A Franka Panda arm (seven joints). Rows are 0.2 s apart.
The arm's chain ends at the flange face. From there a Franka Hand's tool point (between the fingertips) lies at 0.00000 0.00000 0.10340 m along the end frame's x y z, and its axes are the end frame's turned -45 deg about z.
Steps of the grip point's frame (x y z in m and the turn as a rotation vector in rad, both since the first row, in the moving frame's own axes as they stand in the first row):
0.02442, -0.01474, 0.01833, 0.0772, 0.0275, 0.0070
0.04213, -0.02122, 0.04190, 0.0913, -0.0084, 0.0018
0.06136, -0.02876, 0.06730, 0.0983, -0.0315, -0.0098
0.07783, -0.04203, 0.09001, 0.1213, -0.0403, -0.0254
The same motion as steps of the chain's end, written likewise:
0.01045, -0.02003, 0.01868, 0.0740, -0.0351, 0.0070
0.02206, -0.03874, 0.04233, 0.0586, -0.0705, 0.0018
0.03255, -0.05890, 0.06785, 0.0472, -0.0918, -0.0098
0.03717, -0.07900, 0.09085, 0.0573, -0.1143, -0.0254

